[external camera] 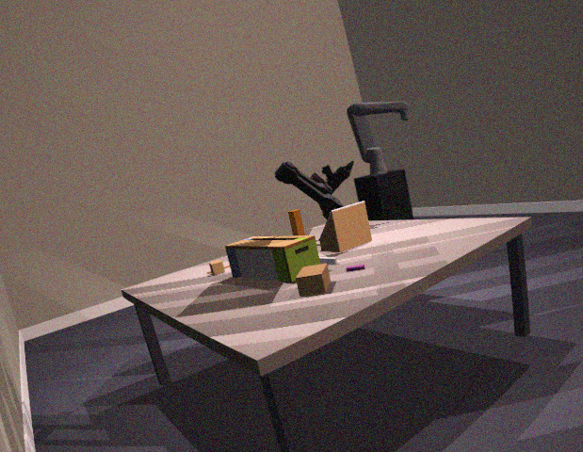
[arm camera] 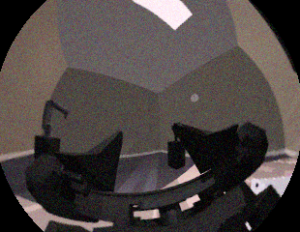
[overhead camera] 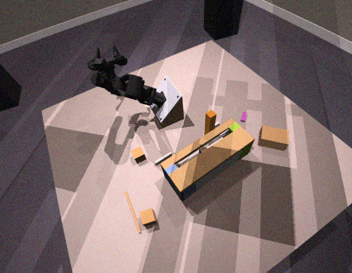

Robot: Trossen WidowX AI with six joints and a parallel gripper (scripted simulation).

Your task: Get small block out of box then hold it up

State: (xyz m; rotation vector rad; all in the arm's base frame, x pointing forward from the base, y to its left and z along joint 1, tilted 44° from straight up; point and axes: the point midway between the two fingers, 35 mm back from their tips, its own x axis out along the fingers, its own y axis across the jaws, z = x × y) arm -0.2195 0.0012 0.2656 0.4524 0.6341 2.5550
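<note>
Right now my gripper tip is 58 cm short of the long box, 27 cm above it and 25 cm to the right of it. From my gripper tip the other things lie so: thin stick: 69 cm ahead, 33 cm below, 12 cm to the right; tan block: 59 cm ahead, 25 cm to the left, 25 cm below.
</note>
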